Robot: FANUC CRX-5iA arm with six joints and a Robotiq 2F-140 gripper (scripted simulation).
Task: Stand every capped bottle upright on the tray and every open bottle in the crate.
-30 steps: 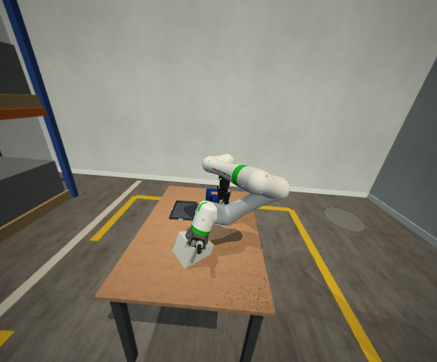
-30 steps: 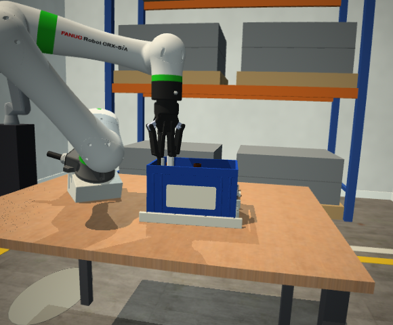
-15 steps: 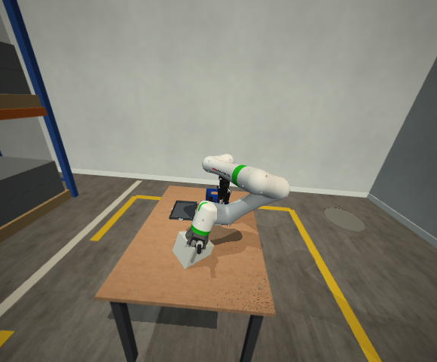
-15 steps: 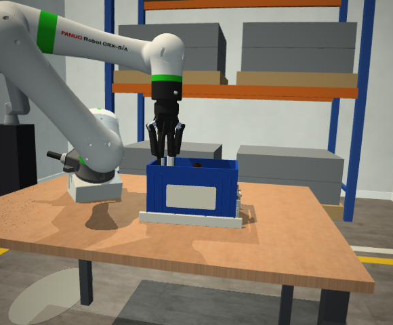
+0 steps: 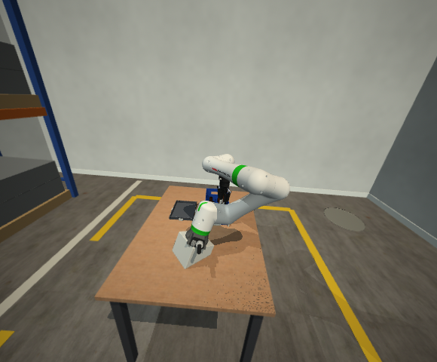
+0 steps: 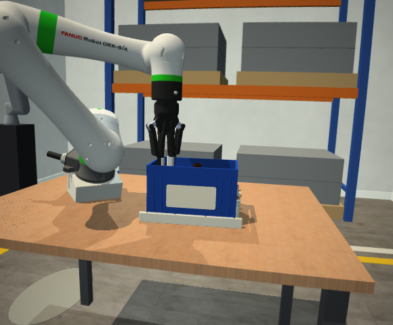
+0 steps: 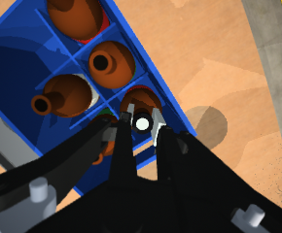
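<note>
The brown capped bottle is 7 cm below my hand. From my hand the other things lie so: blue crate (9 cm ahead, 8 cm below, 4 cm to the left); dark tray (32 cm to the left, 15 cm below, 12 cm ahead); open bottle (9 cm to the left, 9 cm ahead, 8 cm below).
</note>
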